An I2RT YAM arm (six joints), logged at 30 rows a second.
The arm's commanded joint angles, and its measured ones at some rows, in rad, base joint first. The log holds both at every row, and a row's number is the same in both.
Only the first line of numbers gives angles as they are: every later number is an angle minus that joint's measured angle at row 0.
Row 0, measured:
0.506 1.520 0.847 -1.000 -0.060 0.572
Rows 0 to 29, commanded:
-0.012 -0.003 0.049 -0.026 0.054 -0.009
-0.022 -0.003 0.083 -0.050 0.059 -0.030
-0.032 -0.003 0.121 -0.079 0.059 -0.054
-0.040 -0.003 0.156 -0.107 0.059 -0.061
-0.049 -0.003 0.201 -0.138 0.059 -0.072
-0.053 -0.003 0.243 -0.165 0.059 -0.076
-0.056 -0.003 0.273 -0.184 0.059 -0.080
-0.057 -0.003 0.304 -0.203 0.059 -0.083
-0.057 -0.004 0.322 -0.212 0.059 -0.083
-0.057 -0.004 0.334 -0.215 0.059 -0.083
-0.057 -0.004 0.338 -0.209 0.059 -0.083
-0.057 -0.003 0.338 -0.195 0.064 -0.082
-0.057 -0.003 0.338 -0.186 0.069 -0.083
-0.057 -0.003 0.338 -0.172 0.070 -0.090
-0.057 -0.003 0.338 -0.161 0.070 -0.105
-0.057 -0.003 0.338 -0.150 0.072 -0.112
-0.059 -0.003 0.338 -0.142 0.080 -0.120
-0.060 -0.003 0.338 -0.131 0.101 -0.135
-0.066 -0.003 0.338 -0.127 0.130 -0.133
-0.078 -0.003 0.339 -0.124 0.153 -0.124
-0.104 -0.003 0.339 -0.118 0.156 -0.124
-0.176 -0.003 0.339 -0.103 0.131 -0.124
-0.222 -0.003 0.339 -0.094 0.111 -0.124
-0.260 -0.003 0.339 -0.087 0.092 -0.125
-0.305 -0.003 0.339 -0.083 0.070 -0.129
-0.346 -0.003 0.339 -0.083 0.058 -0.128
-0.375 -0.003 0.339 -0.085 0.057 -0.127
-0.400 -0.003 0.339 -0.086 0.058 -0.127
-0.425 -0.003 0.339 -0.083 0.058 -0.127
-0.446 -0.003 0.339 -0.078 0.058 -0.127
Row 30, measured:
-0.391 0.002 0.325 -0.087 0.077 -0.121
